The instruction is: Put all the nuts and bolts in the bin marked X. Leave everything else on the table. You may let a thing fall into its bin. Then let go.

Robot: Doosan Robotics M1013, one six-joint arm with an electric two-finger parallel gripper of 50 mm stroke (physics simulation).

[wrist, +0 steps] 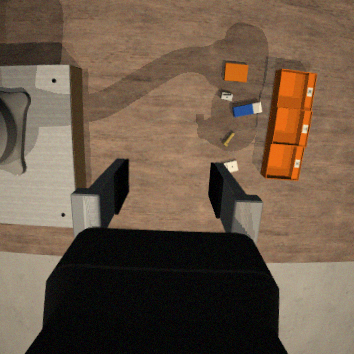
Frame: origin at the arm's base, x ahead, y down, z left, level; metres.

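Seen in the pictures: gripper, fingertip midpoint: (168,177).
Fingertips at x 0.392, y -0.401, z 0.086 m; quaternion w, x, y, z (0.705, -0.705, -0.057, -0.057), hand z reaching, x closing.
A point is followed by its place in that frame.
A small brass-coloured elongated piece (229,139) @(x 0.534, y 0.071, z 0.070 m), which looks like a bolt, lies on the table left of the bins. No nut can be made out. A row of three joined orange bins (283,126) @(x 0.655, y 0.073, z 0.129 m) stands at the right, each with a small white label. The lowest bin (281,159) @(x 0.675, y 0.073, z 0.050 m) has a label (297,163) @(x 0.705, y 0.045, z 0.053 m) that seems to bear an X, though the marks are very small here. The bins look empty. My gripper (168,177) @(x 0.392, y -0.401, z 0.086 m) is open and empty, high above the table, with its fingers left of and below the brass piece in the view.
An orange block (236,72) @(x 0.511, y 0.070, z 0.222 m), a small white piece with dark marks (226,95) @(x 0.501, y 0.069, z 0.167 m), a blue and white block (247,109) @(x 0.557, y 0.067, z 0.147 m) and a white domino-like piece (231,166) @(x 0.556, y 0.073, z 0.006 m) lie left of the bins. A raised grey plate (45,197) @(x 0.142, y 0.000, z -0.136 m) with the robot's base stands at the left.
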